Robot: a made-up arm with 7 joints.
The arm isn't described. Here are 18 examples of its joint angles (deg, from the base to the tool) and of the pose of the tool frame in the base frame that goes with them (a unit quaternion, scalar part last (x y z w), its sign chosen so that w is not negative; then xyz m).
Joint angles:
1: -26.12 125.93 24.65 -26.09 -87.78 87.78 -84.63
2: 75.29 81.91 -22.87 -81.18 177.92 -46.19 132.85
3: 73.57 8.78 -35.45 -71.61 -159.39 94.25 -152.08
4: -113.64 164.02 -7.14 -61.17 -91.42 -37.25 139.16
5: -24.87 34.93 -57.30 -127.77 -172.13 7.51 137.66
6: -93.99 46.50 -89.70 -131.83 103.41 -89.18 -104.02
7: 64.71 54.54 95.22 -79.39 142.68 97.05 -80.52
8: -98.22 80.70 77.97 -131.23 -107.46 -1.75 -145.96
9: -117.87 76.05 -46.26 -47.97 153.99 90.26 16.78
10: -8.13 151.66 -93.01 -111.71 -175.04 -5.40 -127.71
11: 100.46 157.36 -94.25 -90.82 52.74 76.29 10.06
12: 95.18 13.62 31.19 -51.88 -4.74 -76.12 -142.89
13: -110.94 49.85 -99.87 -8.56 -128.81 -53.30 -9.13
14: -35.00 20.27 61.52 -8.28 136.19 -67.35 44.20
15: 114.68 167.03 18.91 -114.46 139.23 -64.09 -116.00
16: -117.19 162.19 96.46 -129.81 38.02 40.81 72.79
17: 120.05 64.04 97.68 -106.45 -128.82 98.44 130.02
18: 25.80 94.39 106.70 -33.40 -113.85 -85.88 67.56
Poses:
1: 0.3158 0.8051 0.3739 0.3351 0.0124 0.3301 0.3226
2: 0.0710 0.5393 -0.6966 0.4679 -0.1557 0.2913 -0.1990
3: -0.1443 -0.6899 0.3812 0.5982 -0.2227 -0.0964 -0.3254
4: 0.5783 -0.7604 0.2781 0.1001 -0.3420 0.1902 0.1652
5: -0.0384 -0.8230 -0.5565 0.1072 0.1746 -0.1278 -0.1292
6: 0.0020 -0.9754 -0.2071 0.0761 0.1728 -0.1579 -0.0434
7: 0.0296 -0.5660 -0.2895 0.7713 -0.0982 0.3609 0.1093
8: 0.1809 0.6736 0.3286 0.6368 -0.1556 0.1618 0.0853
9: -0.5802 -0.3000 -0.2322 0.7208 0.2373 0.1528 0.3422
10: 0.3811 0.0634 -0.2397 0.8907 -0.0011 0.3035 0.0162
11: -0.3493 -0.8989 0.2062 0.1654 0.0055 0.3337 0.1417
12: 0.3497 0.2977 -0.8709 0.1750 -0.4147 0.0986 -0.1033
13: -0.3229 -0.5856 0.7434 0.0150 0.3917 0.1418 0.2049
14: -0.1566 0.1560 -0.8199 0.5281 0.2776 0.1542 -0.3386
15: 0.1841 -0.2173 -0.7797 0.5576 0.0527 0.1096 -0.2692
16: -0.2606 0.5556 0.3614 0.7020 -0.1747 -0.0763 -0.1540
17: -0.4793 0.6490 0.5851 0.0817 0.0624 0.2931 0.1116
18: 0.4093 -0.3749 -0.2885 0.7802 -0.0323 0.4213 0.1756
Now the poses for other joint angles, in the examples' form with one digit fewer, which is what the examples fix.
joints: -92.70 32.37 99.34 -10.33 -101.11 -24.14 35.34
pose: -0.006 -0.870 0.105 0.482 0.444 0.124 0.061
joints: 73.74 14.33 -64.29 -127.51 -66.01 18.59 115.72
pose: -0.382 -0.214 0.469 0.767 -0.045 -0.165 -0.186
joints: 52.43 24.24 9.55 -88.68 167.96 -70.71 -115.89
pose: 0.431 0.080 0.508 0.742 -0.040 0.182 -0.317
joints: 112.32 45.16 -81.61 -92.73 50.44 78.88 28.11
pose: -0.299 0.916 0.114 0.241 -0.318 -0.159 0.036
